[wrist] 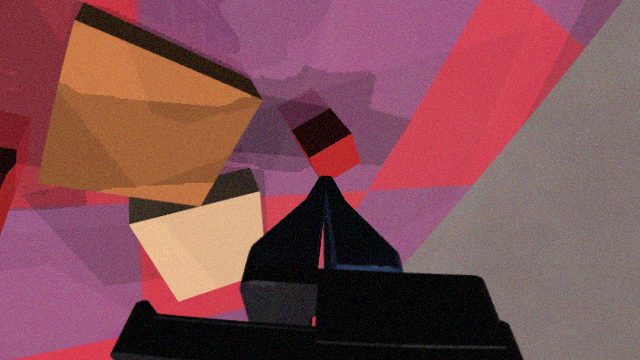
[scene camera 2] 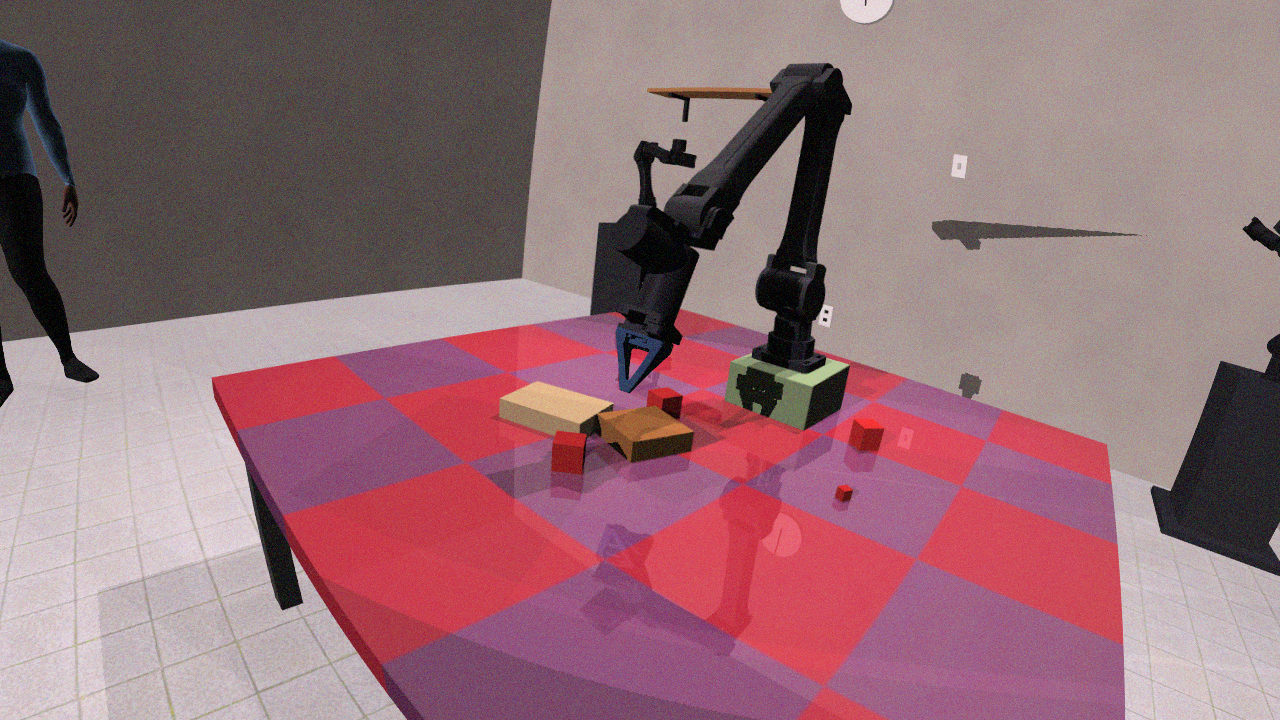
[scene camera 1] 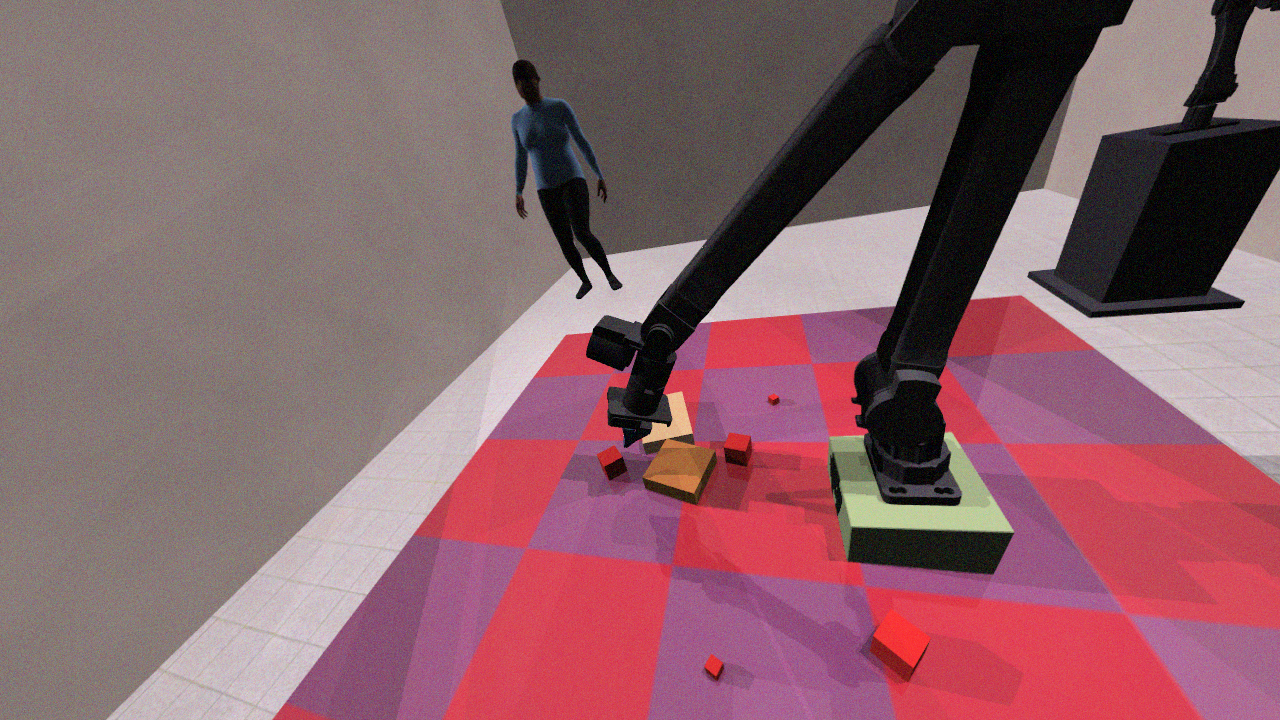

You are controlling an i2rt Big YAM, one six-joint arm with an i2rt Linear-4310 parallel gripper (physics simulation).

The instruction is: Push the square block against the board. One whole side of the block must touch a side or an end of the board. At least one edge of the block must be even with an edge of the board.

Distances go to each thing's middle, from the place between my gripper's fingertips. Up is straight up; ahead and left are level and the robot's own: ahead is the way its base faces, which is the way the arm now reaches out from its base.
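My hand is 30 mm to the left of the orange square block [scene camera 2: 638, 434] and 80 mm past it, at 90 mm above it. As for the tan board [scene camera 2: 543, 407], I find it 30 mm behind my hand, 160 mm to the right of it and 90 mm below it.
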